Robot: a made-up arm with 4 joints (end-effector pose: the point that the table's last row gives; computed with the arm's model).
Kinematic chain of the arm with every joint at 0, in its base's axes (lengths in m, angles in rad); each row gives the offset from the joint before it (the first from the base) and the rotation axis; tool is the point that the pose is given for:
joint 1: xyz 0 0 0.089 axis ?
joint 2: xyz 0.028 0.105 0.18 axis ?
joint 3: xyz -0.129 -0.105 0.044 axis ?
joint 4: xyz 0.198 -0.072 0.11 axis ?
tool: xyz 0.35 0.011 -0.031
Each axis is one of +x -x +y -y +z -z.
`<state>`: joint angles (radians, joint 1 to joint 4).
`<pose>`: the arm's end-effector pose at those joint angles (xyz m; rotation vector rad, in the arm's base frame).
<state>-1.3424 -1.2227 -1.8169 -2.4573</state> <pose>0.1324 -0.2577 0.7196 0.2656 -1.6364 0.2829</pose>
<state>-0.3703 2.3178 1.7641 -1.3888</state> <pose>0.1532 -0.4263 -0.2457 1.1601 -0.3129 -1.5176</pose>
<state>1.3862 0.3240 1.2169 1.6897</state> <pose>-0.0057 0.2436 0.6724 0.4603 -1.2248 0.2452</pose>
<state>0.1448 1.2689 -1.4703 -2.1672</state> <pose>-0.1183 0.5662 0.2654 2.0621 2.0161 0.2504</pose>
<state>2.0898 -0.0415 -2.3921 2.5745</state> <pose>-0.4500 0.1266 -0.4677 0.2760 1.7305 -1.6764</pose>
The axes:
joint 1: -x
joint 2: -y
joint 3: -z
joint 4: +x

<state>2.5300 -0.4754 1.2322 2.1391</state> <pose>0.1141 0.6314 0.1189 -0.6279 -1.1761 0.5452</pose>
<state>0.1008 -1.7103 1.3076 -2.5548</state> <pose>0.2114 -0.5281 0.3800 1.6187 -1.5180 -1.1287</pose>
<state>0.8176 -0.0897 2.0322 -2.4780</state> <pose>-0.4171 -0.0190 0.6829 1.5617 -1.9241 1.6632</pose>
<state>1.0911 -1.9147 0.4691 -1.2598</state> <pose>0.0478 -0.2986 0.3116 -1.8072 2.4622 -0.2032</pose>
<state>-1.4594 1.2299 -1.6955 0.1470</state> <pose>-0.1369 -0.0271 0.6462 0.1982 -1.5140 0.5651</pose>
